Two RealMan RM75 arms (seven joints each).
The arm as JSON. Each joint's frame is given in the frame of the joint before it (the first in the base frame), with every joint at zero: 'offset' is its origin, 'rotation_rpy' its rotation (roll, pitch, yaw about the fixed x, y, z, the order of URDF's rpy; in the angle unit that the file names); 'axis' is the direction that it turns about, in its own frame. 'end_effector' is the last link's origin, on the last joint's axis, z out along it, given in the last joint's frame.
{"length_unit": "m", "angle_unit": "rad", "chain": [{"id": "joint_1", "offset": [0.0, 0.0, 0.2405], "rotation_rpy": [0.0, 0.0, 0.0], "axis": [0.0, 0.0, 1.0]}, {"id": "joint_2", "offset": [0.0, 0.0, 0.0], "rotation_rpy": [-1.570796, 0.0, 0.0], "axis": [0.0, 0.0, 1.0]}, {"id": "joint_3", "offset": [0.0, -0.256, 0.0], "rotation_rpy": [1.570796, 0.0, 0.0], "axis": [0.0, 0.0, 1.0]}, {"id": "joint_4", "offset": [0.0, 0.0, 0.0], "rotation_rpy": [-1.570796, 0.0, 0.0], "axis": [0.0, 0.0, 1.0]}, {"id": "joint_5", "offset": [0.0, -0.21, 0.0], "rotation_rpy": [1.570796, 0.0, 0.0], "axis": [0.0, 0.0, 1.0]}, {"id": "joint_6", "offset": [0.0, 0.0, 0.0], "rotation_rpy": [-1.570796, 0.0, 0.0], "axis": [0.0, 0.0, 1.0]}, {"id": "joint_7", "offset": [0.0, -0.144, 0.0], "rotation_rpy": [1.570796, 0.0, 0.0], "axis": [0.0, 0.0, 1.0]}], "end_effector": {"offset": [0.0, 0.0, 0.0], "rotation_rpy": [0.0, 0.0, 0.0]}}
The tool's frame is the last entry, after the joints.
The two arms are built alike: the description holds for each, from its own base.
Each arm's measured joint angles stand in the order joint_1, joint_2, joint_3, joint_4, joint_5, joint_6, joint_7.
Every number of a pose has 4 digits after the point.
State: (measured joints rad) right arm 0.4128 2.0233 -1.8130 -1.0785 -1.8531 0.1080 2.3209; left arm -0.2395 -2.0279 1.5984 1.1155 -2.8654 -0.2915 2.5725
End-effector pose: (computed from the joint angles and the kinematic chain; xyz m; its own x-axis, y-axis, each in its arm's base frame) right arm 0.1975 0.4224 0.0027 0.7181 -0.1805 -0.6721 -0.6950 -0.2369 -0.6789; left arm -0.2384 0.3975 0.0575 0.7366 0.0226 0.6760 0.6643 -0.2116 -0.7169
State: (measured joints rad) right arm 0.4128 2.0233 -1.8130 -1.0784 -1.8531 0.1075 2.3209; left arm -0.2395 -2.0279 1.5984 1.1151 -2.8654 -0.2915 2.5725
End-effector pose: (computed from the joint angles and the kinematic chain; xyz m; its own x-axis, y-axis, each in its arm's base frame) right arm 0.1976 0.4224 0.0026 0.7181 -0.1809 -0.6720 -0.6949 -0.2372 -0.6788; left arm -0.2386 0.3974 0.0574 0.7366 0.0230 0.6759 0.6644 -0.2115 -0.7169
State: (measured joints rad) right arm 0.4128 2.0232 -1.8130 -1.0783 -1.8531 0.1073 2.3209; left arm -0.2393 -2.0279 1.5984 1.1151 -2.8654 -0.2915 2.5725
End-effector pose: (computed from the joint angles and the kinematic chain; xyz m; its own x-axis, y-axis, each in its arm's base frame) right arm 0.1976 0.4224 0.0026 0.7182 -0.1811 -0.6719 -0.6949 -0.2373 -0.6789; left arm -0.2386 0.3974 0.0574 0.7366 0.0231 0.6759 0.6644 -0.2114 -0.7169
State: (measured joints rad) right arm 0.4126 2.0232 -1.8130 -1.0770 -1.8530 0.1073 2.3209; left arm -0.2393 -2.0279 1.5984 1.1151 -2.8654 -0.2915 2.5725
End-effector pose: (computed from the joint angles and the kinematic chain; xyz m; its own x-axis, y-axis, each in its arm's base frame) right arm 0.1981 0.4223 0.0025 0.7182 -0.1823 -0.6715 -0.6949 -0.2366 -0.6791; left arm -0.2386 0.3974 0.0574 0.7366 0.0231 0.6759 0.6644 -0.2114 -0.7169
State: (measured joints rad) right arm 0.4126 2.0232 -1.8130 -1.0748 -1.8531 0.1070 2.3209; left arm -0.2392 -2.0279 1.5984 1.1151 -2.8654 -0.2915 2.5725
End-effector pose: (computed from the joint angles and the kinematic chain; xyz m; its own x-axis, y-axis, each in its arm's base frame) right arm 0.1989 0.4223 0.0022 0.7185 -0.1843 -0.6706 -0.6947 -0.2359 -0.6795; left arm -0.2387 0.3974 0.0574 0.7366 0.0232 0.6759 0.6644 -0.2113 -0.7169
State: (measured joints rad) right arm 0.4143 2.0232 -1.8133 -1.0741 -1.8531 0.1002 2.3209; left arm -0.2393 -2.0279 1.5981 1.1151 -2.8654 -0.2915 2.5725
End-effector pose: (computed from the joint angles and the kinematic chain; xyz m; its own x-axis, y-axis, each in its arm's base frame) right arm 0.1984 0.4222 0.0011 0.7192 -0.1881 -0.6689 -0.6940 -0.2418 -0.6782; left arm -0.2387 0.3974 0.0575 0.7366 0.0231 0.6760 0.6645 -0.2111 -0.7169
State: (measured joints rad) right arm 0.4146 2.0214 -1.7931 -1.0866 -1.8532 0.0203 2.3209; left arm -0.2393 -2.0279 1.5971 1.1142 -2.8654 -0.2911 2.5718
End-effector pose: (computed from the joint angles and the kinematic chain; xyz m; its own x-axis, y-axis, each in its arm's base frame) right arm 0.1961 0.4213 -0.0022 0.7148 -0.2237 -0.6625 -0.6980 -0.2845 -0.6571; left arm -0.2392 0.3974 0.0577 0.7361 0.0241 0.6765 0.6654 -0.2097 -0.7165
